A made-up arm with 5 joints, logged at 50 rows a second.
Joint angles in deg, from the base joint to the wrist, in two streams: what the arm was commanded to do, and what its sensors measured. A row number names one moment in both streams.
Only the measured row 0 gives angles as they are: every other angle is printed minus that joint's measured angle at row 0.
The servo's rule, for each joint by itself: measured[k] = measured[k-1] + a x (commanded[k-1-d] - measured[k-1]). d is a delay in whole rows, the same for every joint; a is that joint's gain. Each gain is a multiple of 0.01, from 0.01 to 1. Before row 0 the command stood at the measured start. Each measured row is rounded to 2 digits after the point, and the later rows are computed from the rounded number. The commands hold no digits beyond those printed.
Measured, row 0:
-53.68, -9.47, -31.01, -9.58, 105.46
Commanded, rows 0 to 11:
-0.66, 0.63, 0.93, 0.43, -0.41
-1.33, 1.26, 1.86, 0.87, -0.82
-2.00, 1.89, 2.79, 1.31, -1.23
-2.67, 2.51, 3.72, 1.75, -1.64
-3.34, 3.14, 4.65, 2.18, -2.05
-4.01, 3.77, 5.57, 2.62, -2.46
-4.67, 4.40, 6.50, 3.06, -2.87
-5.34, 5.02, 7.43, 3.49, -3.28
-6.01, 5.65, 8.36, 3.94, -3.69
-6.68, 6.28, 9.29, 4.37, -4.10
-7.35, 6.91, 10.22, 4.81, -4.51
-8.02, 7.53, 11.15, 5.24, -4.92
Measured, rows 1 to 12:
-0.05, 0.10, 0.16, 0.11, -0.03
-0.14, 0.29, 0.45, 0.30, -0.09
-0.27, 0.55, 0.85, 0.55, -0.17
-0.44, 0.86, 1.34, 0.85, -0.27
-0.64, 1.22, 1.90, 1.18, -0.39
-0.88, 1.63, 2.52, 1.54, -0.53
-1.15, 2.07, 3.20, 1.92, -0.69
-1.44, 2.54, 3.92, 2.31, -0.87
-1.76, 3.04, 4.67, 2.72, -1.07
-2.10, 3.56, 5.46, 3.13, -1.28
-2.47, 4.10, 6.27, 3.55, -1.51
-2.86, 4.65, 7.10, 3.97, -1.75
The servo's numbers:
d 0
a 0.07 0.16 0.17 0.25 0.07

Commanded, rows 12 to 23:
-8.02, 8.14, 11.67, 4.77, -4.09
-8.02, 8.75, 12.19, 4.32, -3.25
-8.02, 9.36, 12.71, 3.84, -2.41
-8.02, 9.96, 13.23, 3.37, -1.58
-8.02, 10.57, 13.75, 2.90, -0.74
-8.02, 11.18, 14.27, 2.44, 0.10
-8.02, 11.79, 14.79, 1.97, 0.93
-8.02, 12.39, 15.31, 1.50, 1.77
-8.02, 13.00, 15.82, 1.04, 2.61
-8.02, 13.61, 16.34, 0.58, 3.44
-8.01, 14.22, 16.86, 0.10, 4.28
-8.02, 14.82, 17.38, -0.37, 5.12
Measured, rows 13 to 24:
-3.22, 5.21, 7.88, 4.17, -1.91
-3.56, 5.78, 8.61, 4.21, -2.00
-3.87, 6.35, 9.31, 4.12, -2.03
-4.16, 6.93, 9.98, 3.93, -2.00
-4.43, 7.51, 10.62, 3.67, -1.91
-4.68, 8.10, 11.24, 3.36, -1.77
-4.91, 8.69, 11.84, 3.01, -1.58
-5.13, 9.28, 12.43, 2.63, -1.35
-5.33, 9.88, 13.01, 2.23, -1.07
-5.52, 10.48, 13.58, 1.82, -0.75
-5.69, 11.08, 14.14, 1.39, -0.40
-5.85, 11.68, 14.69, 0.95, -0.01

